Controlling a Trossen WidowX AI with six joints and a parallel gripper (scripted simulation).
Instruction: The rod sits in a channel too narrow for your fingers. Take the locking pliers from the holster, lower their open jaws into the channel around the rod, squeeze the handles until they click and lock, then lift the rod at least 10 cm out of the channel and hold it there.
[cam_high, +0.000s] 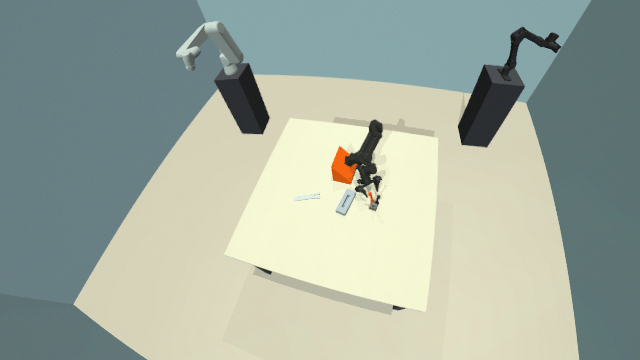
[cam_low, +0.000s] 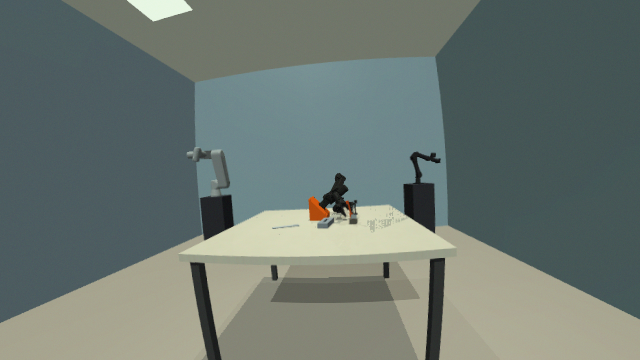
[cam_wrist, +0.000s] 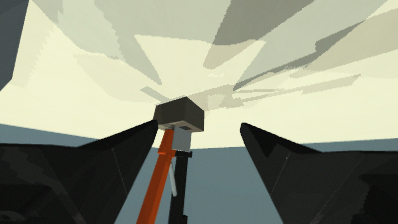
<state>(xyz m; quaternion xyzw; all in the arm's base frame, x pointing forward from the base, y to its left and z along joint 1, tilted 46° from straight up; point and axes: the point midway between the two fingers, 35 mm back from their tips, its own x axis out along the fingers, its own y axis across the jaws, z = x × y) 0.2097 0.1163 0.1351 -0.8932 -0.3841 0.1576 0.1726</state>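
Right now my gripper tip is 60 mm short of the grey holster, 30 mm above it and 10 mm to the right of it. From my gripper tip the other things lie so: pale blue channel block: 170 mm to the right, 60 mm ahead, 30 mm below; pale flat wrench: 430 mm to the right, 40 mm below, 40 mm ahead; grey rod: 170 mm to the right, 60 mm ahead, 30 mm below.
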